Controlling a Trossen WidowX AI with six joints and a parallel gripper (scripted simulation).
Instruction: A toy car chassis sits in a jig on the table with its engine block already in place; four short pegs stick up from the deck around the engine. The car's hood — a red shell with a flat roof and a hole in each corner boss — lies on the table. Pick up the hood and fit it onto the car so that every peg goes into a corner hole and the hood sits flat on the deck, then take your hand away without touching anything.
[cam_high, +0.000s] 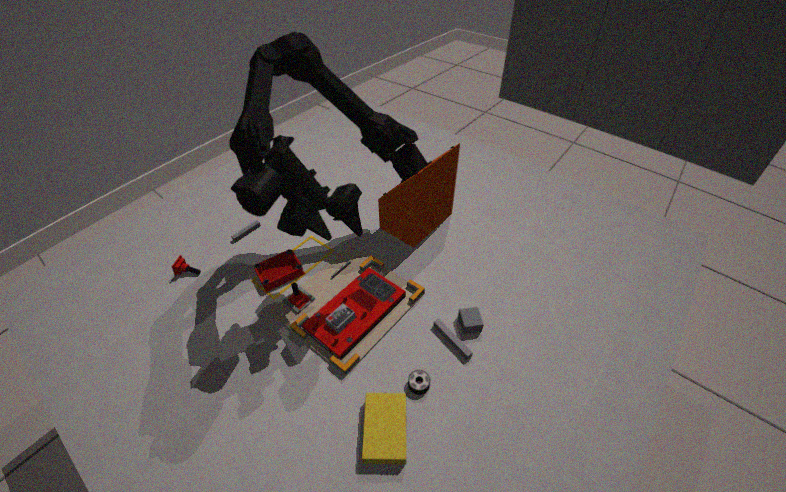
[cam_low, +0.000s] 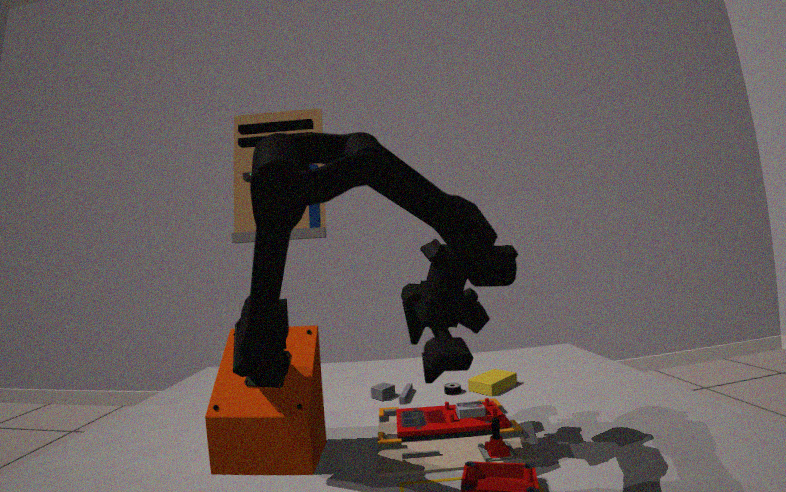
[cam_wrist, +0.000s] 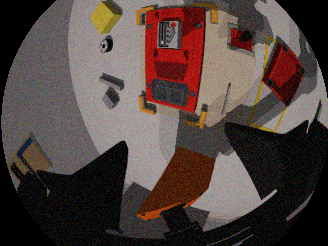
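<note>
Now: the red hood 90 mm ahead of my gripper tip, 150 mm to the right of it and 140 mm below it. From my gripper tip the other things lie so: grey bar 70 mm ahead, 330 mm to the right, 140 mm below; grey engine block 90 mm ahead, 70 mm to the left, 120 mm below; yellow block 180 mm ahead, 280 mm to the left, 130 mm below.
</note>
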